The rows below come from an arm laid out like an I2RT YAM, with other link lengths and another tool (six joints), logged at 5 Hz.
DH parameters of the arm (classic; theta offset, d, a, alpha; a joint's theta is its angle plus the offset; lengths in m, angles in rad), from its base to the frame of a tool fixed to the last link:
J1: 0 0.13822 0.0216 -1.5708
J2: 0 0 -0.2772 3.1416
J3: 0.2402 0 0.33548 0
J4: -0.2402 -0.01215 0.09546 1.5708
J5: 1.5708 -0.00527 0 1.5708
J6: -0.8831 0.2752 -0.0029 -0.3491
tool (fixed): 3.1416 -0.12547 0 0
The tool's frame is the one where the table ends.
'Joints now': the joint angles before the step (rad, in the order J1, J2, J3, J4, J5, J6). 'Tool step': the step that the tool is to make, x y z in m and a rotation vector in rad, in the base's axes. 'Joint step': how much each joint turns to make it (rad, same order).
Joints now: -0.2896 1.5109 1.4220 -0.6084 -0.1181 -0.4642
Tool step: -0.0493 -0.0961 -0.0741 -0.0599 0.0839 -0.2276
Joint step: -0.1789 -0.0710 -0.2404 0.1114 0.0940 -0.0323
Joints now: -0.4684 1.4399 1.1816 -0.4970 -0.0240 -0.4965
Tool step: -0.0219 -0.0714 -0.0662 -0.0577 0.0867 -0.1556
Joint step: -0.1115 0.0832 -0.0849 0.1228 0.0969 -0.0354
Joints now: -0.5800 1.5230 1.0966 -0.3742 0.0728 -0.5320
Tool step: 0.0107 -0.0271 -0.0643 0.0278 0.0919 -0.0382
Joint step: -0.0214 0.1859 0.0471 0.0476 0.0322 -0.0060
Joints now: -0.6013 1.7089 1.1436 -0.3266 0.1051 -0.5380
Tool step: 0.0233 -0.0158 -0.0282 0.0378 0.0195 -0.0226
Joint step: -0.0001 0.1482 0.1047 0.0029 -0.0022 0.0303
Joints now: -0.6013 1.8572 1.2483 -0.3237 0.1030 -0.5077
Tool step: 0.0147 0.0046 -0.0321 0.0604 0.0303 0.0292
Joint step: 0.0104 0.1086 0.0638 -0.0145 -0.0378 0.0034
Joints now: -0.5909 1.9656 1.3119 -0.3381 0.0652 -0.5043
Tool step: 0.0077 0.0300 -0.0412 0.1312 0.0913 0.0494
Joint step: 0.0343 0.1166 0.0847 -0.1166 -0.0603 0.0160
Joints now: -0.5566 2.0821 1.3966 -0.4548 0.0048 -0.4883
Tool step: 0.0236 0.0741 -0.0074 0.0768 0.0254 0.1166
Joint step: 0.1205 0.0237 0.0229 -0.0576 -0.0495 0.0251
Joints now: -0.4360 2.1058 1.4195 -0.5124 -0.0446 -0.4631
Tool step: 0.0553 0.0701 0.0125 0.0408 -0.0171 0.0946
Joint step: 0.1400 0.0952 0.1747 -0.0748 -0.0246 0.0585
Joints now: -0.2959 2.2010 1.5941 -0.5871 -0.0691 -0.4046
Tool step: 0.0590 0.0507 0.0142 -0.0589 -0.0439 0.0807
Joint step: 0.1145 0.1281 0.2309 -0.0457 0.0564 0.0126
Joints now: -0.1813 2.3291 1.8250 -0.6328 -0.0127 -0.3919
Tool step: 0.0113 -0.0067 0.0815 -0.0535 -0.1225 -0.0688
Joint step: 0.0094 -0.1256 0.0049 -0.0014 0.0647 0.0537
